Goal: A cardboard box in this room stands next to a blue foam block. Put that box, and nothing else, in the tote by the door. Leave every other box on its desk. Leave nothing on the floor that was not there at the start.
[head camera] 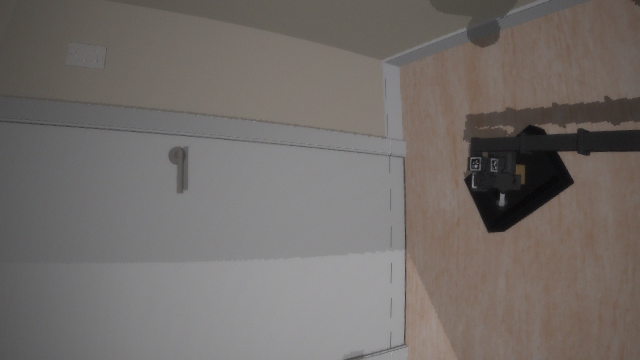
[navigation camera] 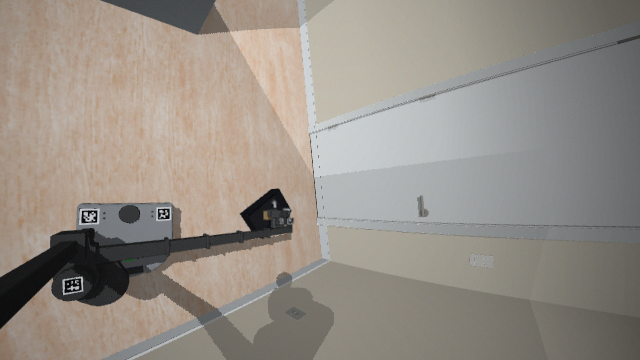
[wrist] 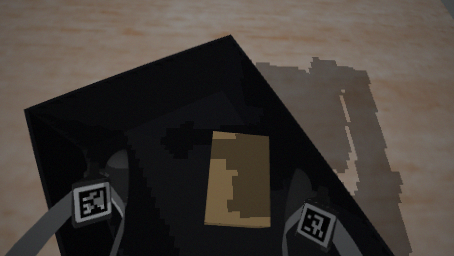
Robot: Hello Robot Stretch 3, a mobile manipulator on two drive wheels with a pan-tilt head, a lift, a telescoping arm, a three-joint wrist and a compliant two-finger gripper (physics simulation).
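Seen in the pictures: robot's base, origin of its link: (navigation camera: pixel 129 213).
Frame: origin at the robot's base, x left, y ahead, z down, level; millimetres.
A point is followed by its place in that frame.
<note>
The cardboard box (head camera: pixel 520 174) {z -33, x -759, y -52 mm} (navigation camera: pixel 266 215) {z -38, x -762, y -53 mm} (wrist: pixel 245 182) is tan and lies inside the black tote (head camera: pixel 539 209) {z -1, x -699, y 48 mm} (navigation camera: pixel 256 204) {z -67, x -668, y 27 mm} (wrist: pixel 125 73), its top face partly in shadow. My gripper (head camera: pixel 502 195) (navigation camera: pixel 274 205) {z -94, x -789, y -24 mm} (wrist: pixel 210 178) {z -94, x -789, y -24 mm} is open above the tote. In the wrist view its fingers stand wide apart, one on each side of the box, with a gap to it on both sides. In the head and navigation views the wrist hides part of the box and tote. The blue foam block does not show.
The tote stands on the wooden floor near the white door (head camera: pixel 200 215) {z -847, x -1295, y 118 mm} (navigation camera: pixel 400 185) {z -786, x -1294, y 127 mm} and the room corner. My extended arm (head camera: pixel 555 142) {z -414, x -457, y -103 mm} (navigation camera: pixel 190 243) {z -419, x -189, y -101 mm} passes over the tote's edge. A dark grey object (navigation camera: pixel 170 12) {z -99, x -63, y 1092 mm} stands at the top of the navigation view.
</note>
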